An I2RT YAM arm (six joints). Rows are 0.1 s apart.
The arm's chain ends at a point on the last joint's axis. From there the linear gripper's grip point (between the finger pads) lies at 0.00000 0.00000 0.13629 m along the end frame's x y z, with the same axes.
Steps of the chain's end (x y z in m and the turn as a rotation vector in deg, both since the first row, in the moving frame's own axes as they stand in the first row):
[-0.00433, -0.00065, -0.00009, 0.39, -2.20, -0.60]
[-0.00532, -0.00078, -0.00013, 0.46, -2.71, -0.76]
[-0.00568, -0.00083, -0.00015, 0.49, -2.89, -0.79]
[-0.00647, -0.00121, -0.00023, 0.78, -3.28, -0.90]
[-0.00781, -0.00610, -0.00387, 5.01, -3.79, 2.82]
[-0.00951, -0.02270, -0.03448, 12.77, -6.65, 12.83]
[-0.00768, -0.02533, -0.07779, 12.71, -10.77, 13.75]
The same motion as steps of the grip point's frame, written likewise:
[-0.00957, -0.00155, -0.00019, 0.39, -2.20, -0.60]
[-0.01177, -0.00183, -0.00029, 0.46, -2.71, -0.76]
[-0.01256, -0.00195, -0.00033, 0.49, -2.89, -0.79]
[-0.01428, -0.00300, -0.00047, 0.78, -3.28, -0.90]
[-0.01651, -0.01821, -0.00469, 5.01, -3.79, 2.82]
[-0.02166, -0.05426, -0.03874, 12.77, -6.65, 12.83]
[-0.02911, -0.05789, -0.08348, 12.71, -10.77, 13.75]

